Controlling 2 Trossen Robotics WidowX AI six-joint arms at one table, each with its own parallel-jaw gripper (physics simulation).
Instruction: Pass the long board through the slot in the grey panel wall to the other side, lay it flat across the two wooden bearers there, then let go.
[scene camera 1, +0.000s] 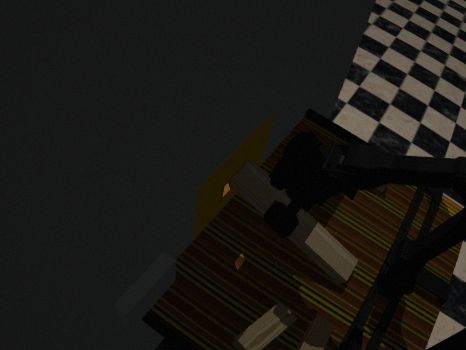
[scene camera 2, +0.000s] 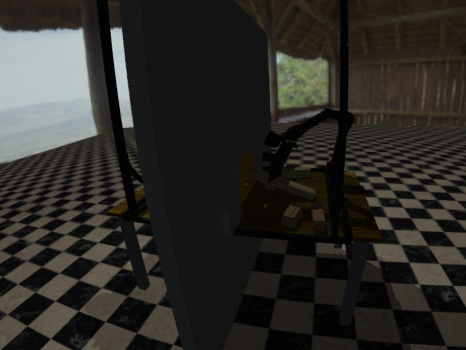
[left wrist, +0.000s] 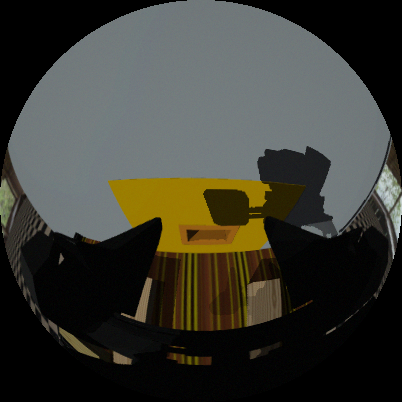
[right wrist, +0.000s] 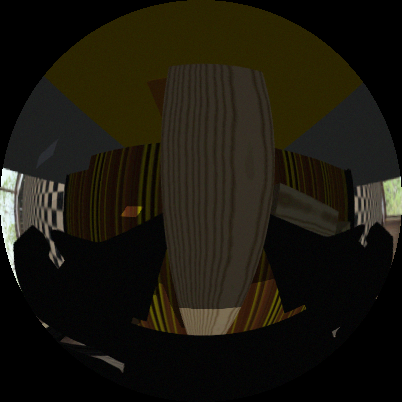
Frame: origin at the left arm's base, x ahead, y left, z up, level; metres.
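Where they show: left gripper, between the fingertips: (left wrist: 214, 222); right gripper, between the fingertips: (scene camera 1: 275, 206) (scene camera 2: 269, 180) (right wrist: 214, 216); right arm's base, origin of its link: (scene camera 1: 390, 286).
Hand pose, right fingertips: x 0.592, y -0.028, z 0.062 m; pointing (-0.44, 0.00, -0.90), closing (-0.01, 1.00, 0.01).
Each offset is from my right fingertips to the centre of the thing. "*": to the spot under its first point. Level surfaces: height alone.
The long board @[0.013 m down, 0.058 m ahead, 0.001 m left] (scene camera 1: 330, 250) (scene camera 2: 297, 189) (right wrist: 215, 165) is tilted above the striped table. My right gripper (scene camera 1: 292, 209) (right wrist: 214, 216) is shut on it, near its middle. The board's far end is close to the yellow plate @[* 0.097 m up, 0.108 m back, 0.003 m right] (scene camera 1: 240, 152) (left wrist: 145, 197) (right wrist: 100, 50) on the grey panel wall (scene camera 1: 100, 125) (scene camera 2: 200, 125) (left wrist: 175, 100). In the right wrist view the slot's orange rim @[* 0.026 m up, 0.107 m back, 0.051 m right] (right wrist: 155, 89) shows left of that end. In the left wrist view the slot @[* 0.018 m down, 0.150 m back, 0.015 m right] (left wrist: 210, 236) shows no board. My left gripper (left wrist: 214, 222) is open and empty, facing the wall. Two wooden bearers @[0.062 m down, 0.371 m back, 0.118 m right] (left wrist: 265, 302) @[0.062 m down, 0.356 m back, 0.139 m left] (left wrist: 143, 300) lie below it, partly hidden.
On the right arm's side, two wooden blocks @[0.058 m down, 0.134 m ahead, 0.230 m right] (scene camera 1: 265, 327) @[0.059 m down, 0.233 m ahead, 0.223 m right] (scene camera 1: 317, 334) (scene camera 2: 292, 216) (scene camera 2: 318, 217) lie on the striped table @[0.081 m down] (scene camera 1: 210, 270). Another block @[0.056 m down, 0.006 m ahead, 0.146 m left] (right wrist: 306, 210) lies right of the board in the right wrist view. A grey block @[* 0.019 m up, 0.086 m back, 0.322 m right] (scene camera 1: 146, 287) (scene camera 2: 226, 222) juts from the wall.
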